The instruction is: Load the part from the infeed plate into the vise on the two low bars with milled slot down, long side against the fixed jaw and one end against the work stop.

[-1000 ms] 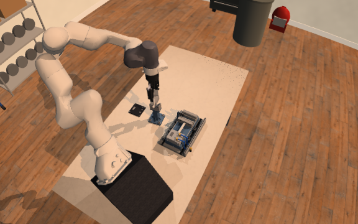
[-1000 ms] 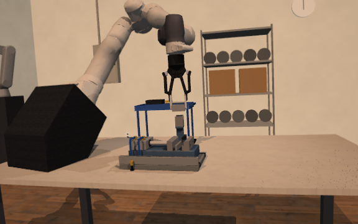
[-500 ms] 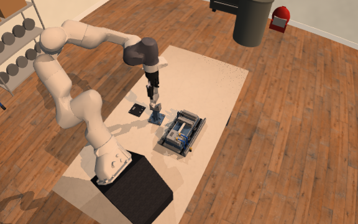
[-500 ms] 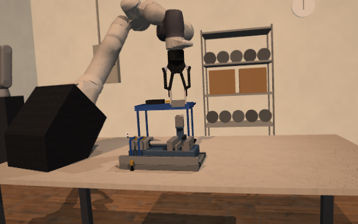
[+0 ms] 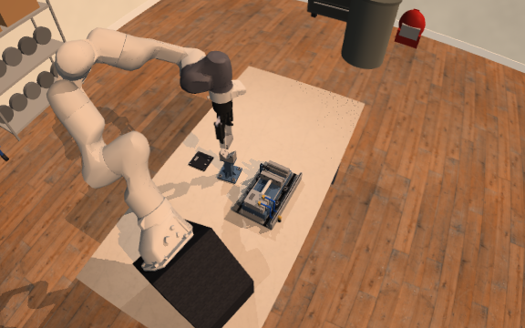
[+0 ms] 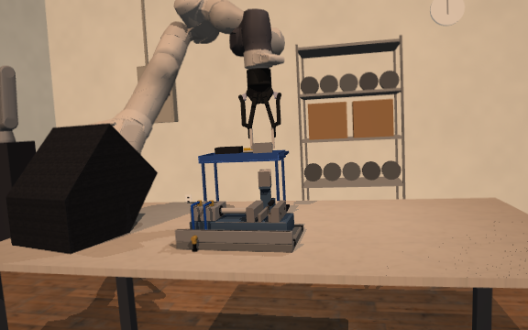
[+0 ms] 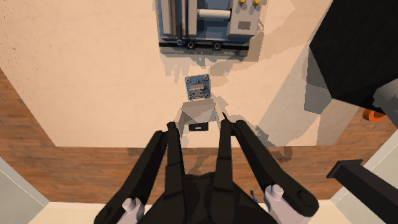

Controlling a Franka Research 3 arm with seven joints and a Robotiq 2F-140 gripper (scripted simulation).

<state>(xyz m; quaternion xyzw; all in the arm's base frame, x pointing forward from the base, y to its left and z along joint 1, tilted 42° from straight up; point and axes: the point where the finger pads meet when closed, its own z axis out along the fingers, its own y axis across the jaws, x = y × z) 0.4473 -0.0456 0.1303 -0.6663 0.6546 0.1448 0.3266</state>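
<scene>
My hand is 3 cm past the vise, 20 cm to the left of it and 22 cm above it. From my hand the other things lie so: part 3 cm below; dark infeed plate 1 cm ahead, 16 cm to the left, 26 cm below.
</scene>
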